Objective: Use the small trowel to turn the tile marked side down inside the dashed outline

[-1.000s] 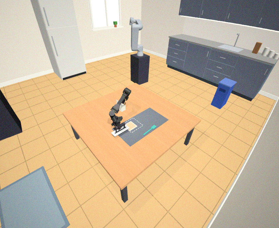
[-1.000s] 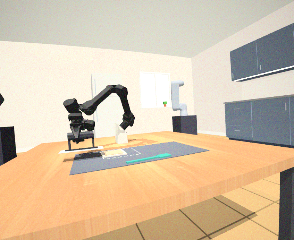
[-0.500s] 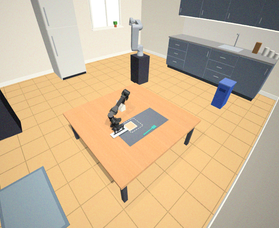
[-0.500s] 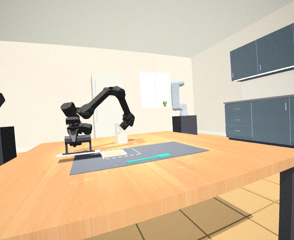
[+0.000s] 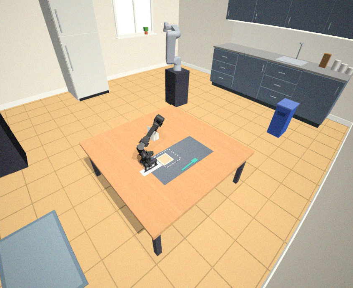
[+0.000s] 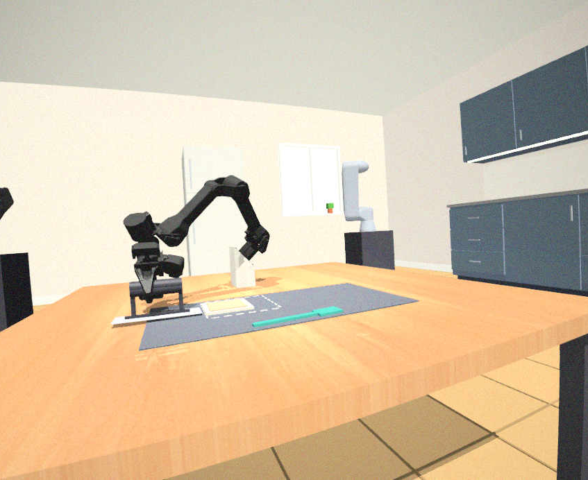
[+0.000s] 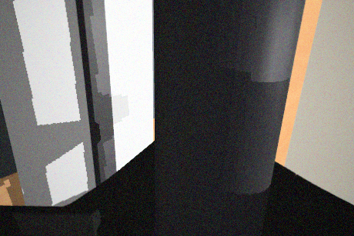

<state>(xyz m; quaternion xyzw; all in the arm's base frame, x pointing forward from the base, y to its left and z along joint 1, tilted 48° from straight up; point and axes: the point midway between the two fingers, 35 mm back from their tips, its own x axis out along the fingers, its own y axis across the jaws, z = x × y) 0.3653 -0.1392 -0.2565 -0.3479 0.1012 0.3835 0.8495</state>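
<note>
Now: gripper tip 18 cm to the right of the tile, 5 cm past it and 5 cm above it. Also, from my gripper tip: teal tool: 35 cm to the left, 14 cm ahead, 5 cm below; trowel: 2 cm behind, 1 cm to the right, 1 cm below; grey mat: 31 cm to the left, 7 cm below.
</note>
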